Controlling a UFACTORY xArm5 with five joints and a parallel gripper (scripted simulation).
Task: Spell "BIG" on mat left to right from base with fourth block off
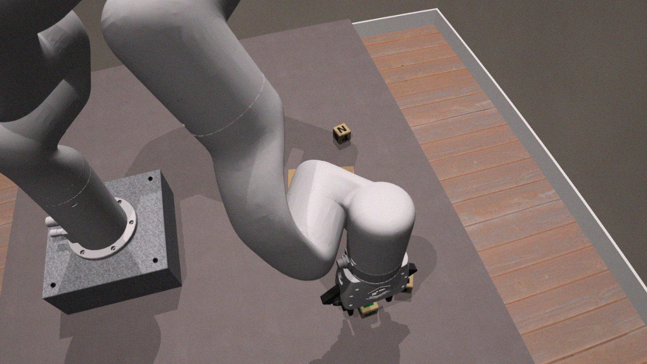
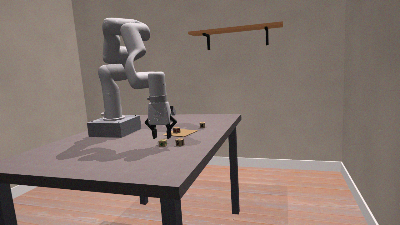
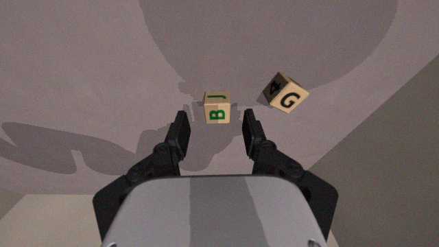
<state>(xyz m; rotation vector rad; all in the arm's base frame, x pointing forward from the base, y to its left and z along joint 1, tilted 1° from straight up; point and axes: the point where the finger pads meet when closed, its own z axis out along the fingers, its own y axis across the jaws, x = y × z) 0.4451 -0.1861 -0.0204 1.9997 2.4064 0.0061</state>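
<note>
Now: hand 40 mm above the B block. From my hand the other things lie so: tan mat 250 mm to the left, 50 mm below, 40 mm behind; G block 70 mm ahead, 40 mm below, 30 mm to the left.
</note>
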